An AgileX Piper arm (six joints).
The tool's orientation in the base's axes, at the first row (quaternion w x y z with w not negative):
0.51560 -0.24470 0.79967 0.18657
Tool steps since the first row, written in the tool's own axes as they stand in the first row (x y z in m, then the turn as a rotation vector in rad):
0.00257 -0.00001 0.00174 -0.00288 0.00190 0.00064
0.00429 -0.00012 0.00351 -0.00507 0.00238 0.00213
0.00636 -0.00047 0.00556 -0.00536 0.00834 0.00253
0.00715 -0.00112 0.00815 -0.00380 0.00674 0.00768
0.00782 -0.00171 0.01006 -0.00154 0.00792 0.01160
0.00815 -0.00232 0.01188 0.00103 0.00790 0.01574
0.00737 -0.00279 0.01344 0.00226 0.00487 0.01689
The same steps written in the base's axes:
0.00039 0.00044 -0.00305 0.00036 0.00247 0.00247
0.00115 0.00098 -0.00533 0.00194 0.00411 0.00390
0.00213 0.00142 -0.00806 -0.00114 0.00922 0.00428
0.00414 0.00216 -0.00985 0.00302 0.01045 0.00073
0.00565 0.00260 -0.01125 0.00442 0.01311 -0.00285
0.00723 0.00304 -0.01231 0.00657 0.01487 -0.00686
0.00892 0.00367 -0.01224 0.00876 0.01280 -0.00858

